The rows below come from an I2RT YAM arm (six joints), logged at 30 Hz.
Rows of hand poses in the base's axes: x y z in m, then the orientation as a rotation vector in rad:
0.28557 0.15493 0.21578 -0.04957 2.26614 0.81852
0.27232 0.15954 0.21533 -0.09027 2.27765 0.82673
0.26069 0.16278 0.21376 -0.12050 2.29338 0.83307
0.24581 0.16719 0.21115 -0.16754 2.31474 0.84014
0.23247 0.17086 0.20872 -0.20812 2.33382 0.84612
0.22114 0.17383 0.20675 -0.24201 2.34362 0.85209
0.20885 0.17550 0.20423 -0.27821 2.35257 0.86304
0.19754 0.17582 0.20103 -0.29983 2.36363 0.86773
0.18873 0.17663 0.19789 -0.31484 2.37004 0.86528
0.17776 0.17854 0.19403 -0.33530 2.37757 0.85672
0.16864 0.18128 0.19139 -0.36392 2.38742 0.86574
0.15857 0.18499 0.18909 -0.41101 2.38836 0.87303
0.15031 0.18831 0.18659 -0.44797 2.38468 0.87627
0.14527 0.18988 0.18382 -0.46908 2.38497 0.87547
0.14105 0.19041 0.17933 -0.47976 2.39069 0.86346
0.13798 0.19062 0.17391 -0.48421 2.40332 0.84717
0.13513 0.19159 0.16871 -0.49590 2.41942 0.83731
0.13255 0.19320 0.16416 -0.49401 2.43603 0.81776
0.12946 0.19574 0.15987 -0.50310 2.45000 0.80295
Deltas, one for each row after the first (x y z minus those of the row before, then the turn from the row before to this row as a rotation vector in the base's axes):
-0.01325 0.00461 -0.00045 -0.00872 0.00340 0.03334
-0.01163 0.00324 -0.00157 -0.00823 0.00950 0.02629
-0.01488 0.00441 -0.00261 -0.01370 0.01179 0.03918
-0.01334 0.00367 -0.00243 -0.01200 0.01131 0.03376
-0.01133 0.00297 -0.00197 -0.00749 0.00458 0.02734
-0.01229 0.00167 -0.00252 -0.00456 0.00536 0.03038
-0.01131 0.00032 -0.00320 -0.00577 0.00795 0.01846
-0.00881 0.00081 -0.00314 -0.00722 0.00257 0.01079
-0.01097 0.00191 -0.00386 -0.01274 0.00081 0.01290
-0.00912 0.00274 -0.00264 -0.00425 0.00788 0.02436
-0.01007 0.00371 -0.00230 -0.00652 -0.00277 0.03555
-0.00826 0.00332 -0.00250 -0.00513 -0.00653 0.02664
-0.00504 0.00157 -0.00277 -0.00547 -0.00242 0.01476
-0.00422 0.00053 -0.00449 -0.01196 -0.00062 0.00471
-0.00307 0.00021 -0.00542 -0.01572 0.00461 -0.00015
-0.00285 0.00097 -0.00520 -0.01467 0.00952 0.00724
-0.00258 0.00161 -0.00455 -0.01770 0.00766 -0.00501
-0.00309 0.00254 -0.00429 -0.01620 0.00632 0.00388

